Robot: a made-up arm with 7 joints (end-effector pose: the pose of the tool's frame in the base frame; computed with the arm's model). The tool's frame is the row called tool.
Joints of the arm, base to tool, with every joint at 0 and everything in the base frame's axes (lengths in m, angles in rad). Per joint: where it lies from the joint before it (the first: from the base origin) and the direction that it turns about. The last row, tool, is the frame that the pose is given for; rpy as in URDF.
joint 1: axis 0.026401 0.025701 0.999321 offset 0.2 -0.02 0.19
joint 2: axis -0.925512 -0.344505 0.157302 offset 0 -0.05 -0.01
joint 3: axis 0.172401 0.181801 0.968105 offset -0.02 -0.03 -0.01
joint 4: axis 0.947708 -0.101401 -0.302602 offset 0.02 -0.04 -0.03
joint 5: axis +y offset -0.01 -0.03 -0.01
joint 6: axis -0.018 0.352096 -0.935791 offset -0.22 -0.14 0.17
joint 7: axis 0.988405 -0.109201 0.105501 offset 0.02 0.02 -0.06
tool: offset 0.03 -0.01 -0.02 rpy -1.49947 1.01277 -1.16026
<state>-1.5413 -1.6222 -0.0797 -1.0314 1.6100 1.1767 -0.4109</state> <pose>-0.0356 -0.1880 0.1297 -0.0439 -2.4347 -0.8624</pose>
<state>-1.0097 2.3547 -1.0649 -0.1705 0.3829 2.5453 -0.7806</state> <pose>-0.0945 0.0691 0.0128 2.0616 -0.3861 -1.6389</pose>
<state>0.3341 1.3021 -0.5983 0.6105 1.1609 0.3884 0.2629</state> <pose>0.0563 -0.2657 0.3690 -0.5068 1.5357 -0.5367</pose>
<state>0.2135 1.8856 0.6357 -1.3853 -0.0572 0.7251 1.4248</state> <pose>0.0101 0.0413 0.2548 -2.5137 0.1537 -0.4646</pose>
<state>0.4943 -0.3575 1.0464 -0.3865 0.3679 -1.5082 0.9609</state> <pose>0.3549 -0.2686 0.2509 0.9352 0.0779 -2.6683</pose>
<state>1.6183 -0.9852 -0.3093 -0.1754 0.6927 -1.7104 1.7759</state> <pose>0.4874 -0.1224 0.2727 -0.7583 -0.7586 -1.7280</pose>
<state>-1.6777 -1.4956 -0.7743 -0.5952 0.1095 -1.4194 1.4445</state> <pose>0.0341 0.1440 0.3382 0.9965 -0.3369 0.3939</pose>
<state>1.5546 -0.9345 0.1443 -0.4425 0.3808 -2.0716 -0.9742</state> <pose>0.4752 -0.1341 0.2392 -0.3249 -0.8573 1.9308</pose>
